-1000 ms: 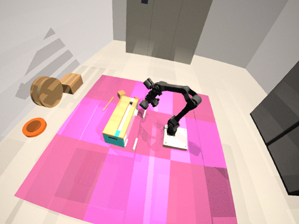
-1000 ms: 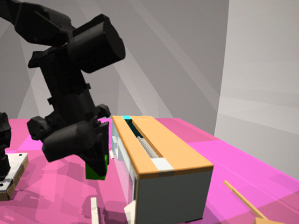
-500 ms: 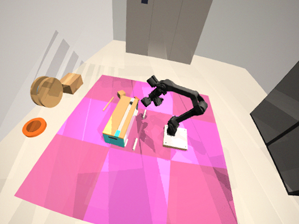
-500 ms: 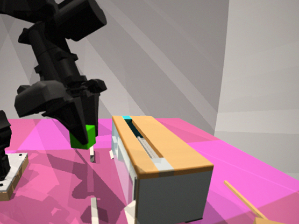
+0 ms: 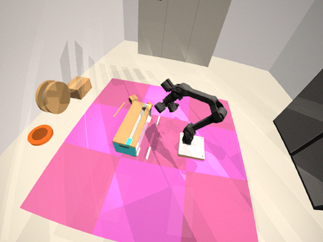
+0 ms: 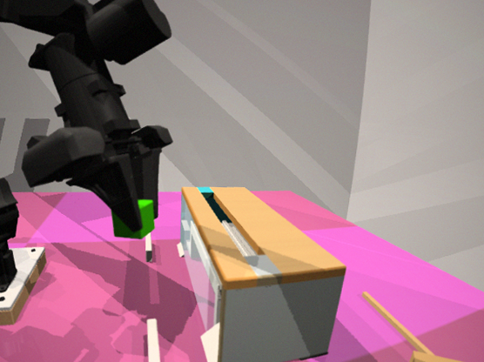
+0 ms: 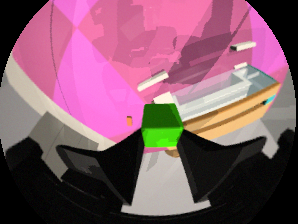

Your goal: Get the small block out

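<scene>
My gripper tip is 10 mm to the right of the green block and 10 mm past it. From my gripper tip the other things lie so: box (130 mm to the left, 120 mm ahead, 110 mm below).
</scene>
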